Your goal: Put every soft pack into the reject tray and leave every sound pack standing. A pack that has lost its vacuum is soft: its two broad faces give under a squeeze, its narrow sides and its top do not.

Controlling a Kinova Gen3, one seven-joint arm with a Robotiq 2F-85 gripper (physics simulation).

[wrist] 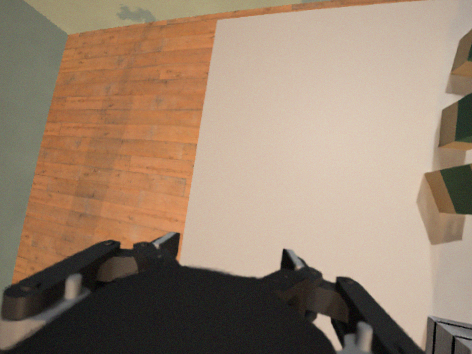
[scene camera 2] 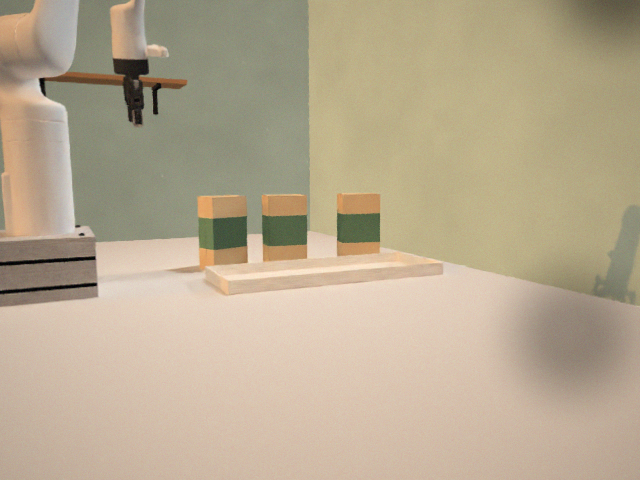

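Seen in the pictures: gripper, between the fingertips: point(wrist: 229, 252) point(scene camera 2: 135, 124); arm's base, origin of its link: point(scene camera 2: 43, 232).
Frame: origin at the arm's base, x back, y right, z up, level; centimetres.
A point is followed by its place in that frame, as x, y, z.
Note:
Three tan packs with green bands stand upright in a row: the left pack point(scene camera 2: 230, 232) @[-30.8, -10.3, -2.1] point(wrist: 452, 190) @[-28.7, -14.7, -4.0], the middle pack point(scene camera 2: 284, 229) @[-41.5, -10.3, -1.9] point(wrist: 457, 122) @[-41.5, -15.3, -4.8] and the right pack point(scene camera 2: 358, 227) @[-57.1, -10.2, -2.0] point(wrist: 464, 57) @[-55.6, -15.2, -6.1]. They are cut off by the right edge of the wrist view. Their looks do not show which are soft. The pale wooden reject tray point(scene camera 2: 336, 279) @[-45.4, 10.8, -8.3] lies in front of the packs in the scene view; no pack shows in it, and it does not show in the wrist view. My gripper point(scene camera 2: 136, 124) @[-13.9, -45.0, 20.7] point(wrist: 229, 252) @[-13.9, -45.0, 20.7] is open and empty, high above and to the left of the packs.
The robot base stands on a grey slatted block point(scene camera 2: 49, 273) @[-2.0, 9.7, -5.0] point(wrist: 447, 332) @[-5.3, -10.9, -4.4], left of the packs in the scene view. A wooden shelf point(scene camera 2: 170, 82) is on the back wall behind the gripper. The table edge and wooden floor point(wrist: 115, 135) show left in the wrist view.

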